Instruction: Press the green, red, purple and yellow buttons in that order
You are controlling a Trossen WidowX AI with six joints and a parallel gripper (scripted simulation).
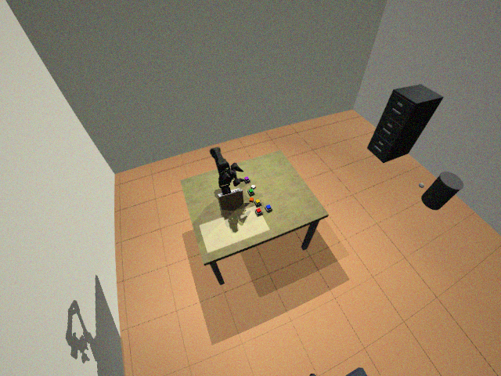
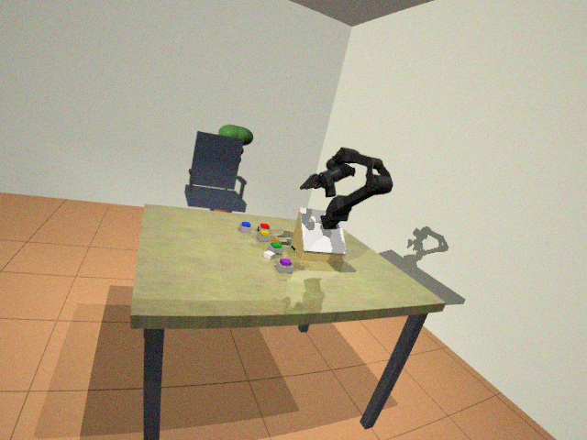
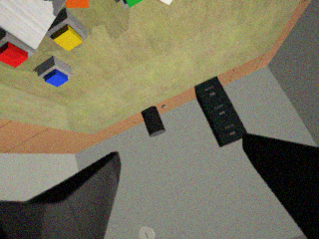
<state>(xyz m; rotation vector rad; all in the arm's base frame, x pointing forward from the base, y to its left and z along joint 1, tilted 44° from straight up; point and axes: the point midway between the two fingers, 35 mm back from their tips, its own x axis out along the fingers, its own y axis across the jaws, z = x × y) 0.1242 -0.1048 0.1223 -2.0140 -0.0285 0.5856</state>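
The green button is 6 cm ahead of my gripper tip, 1 cm to the left of it and 24 cm below it. Round my gripper tip: yellow button 7 cm ahead, 12 cm to the right, 24 cm below; then grey block 11 cm ahead, 7 cm to the left, 26 cm below; then orange block 3 cm ahead, 6 cm to the right, 26 cm below.
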